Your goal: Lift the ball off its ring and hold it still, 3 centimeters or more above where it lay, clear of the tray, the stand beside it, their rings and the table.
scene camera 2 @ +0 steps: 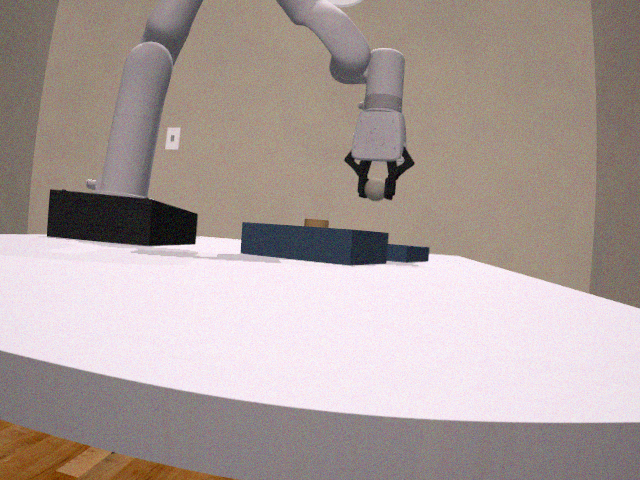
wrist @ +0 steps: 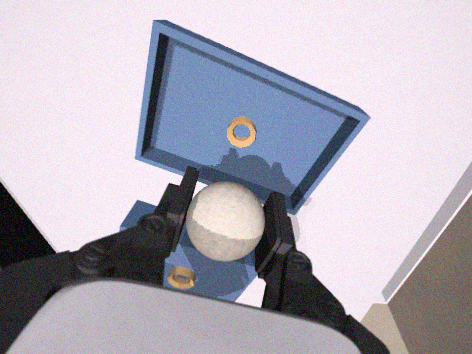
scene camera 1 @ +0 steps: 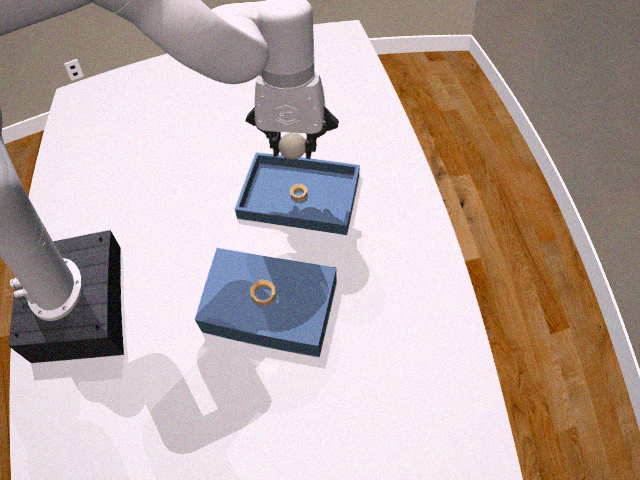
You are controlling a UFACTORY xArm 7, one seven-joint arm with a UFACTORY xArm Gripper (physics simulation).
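Places are measured from the arm's base along level axes (x ahead, y left, z up), in millimetres.
Pixels of known places: gripper, fingertip midpoint: (scene camera 2: 375, 198) (wrist: 229, 197) (scene camera 1: 293, 151); arm's base, link origin: (scene camera 2: 122, 201) (scene camera 1: 55, 290).
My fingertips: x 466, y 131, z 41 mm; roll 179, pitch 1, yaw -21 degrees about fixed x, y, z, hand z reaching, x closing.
For each thing: its top centre in the pictures, then the offset to it from my fingertips. "*": a spot on its surface instead. Level surfaces: height alone.
- pale ball, top centre: (wrist: 220, 253) (scene camera 1: 291, 136) (scene camera 2: 376, 178) 3 mm right, 1 mm back, 40 mm up
- blue tray, top centre: (wrist: 240, 140) (scene camera 1: 298, 185) (scene camera 2: 372, 243) 3 mm right, 1 mm ahead, 86 mm down
- orange ring, surface spot: (wrist: 241, 145) (scene camera 1: 299, 196) * 16 mm right, 0 mm ahead, 101 mm down
- white table, surface height: 114 mm down
The pale ball (scene camera 1: 292, 145) (scene camera 2: 374, 189) (wrist: 225, 221) is held between the two black fingers of my gripper (scene camera 1: 293, 146) (scene camera 2: 376, 190) (wrist: 229, 197), which is shut on it. In the scene camera 2 view the ball hangs in the air, well above the tray and the stand, touching neither. The blue tray (scene camera 1: 290, 224) (scene camera 2: 417, 253) (wrist: 260, 65) has a low wall, and an orange ring (scene camera 1: 298, 200) (wrist: 241, 145) sits bare on its floor. The blue stand (scene camera 1: 227, 268) (scene camera 2: 294, 244) beside it bears another orange ring (scene camera 1: 263, 302) (scene camera 2: 316, 223) (wrist: 181, 285).
The arm's black base block (scene camera 1: 93, 289) (scene camera 2: 103, 219) stands at the left on the white table (scene camera 1: 413, 361) (scene camera 2: 310, 335). In the scene camera 1 view the stand lies nearer the camera than the tray, with a gap of table between them. The wooden floor lies beyond the table's right edge.
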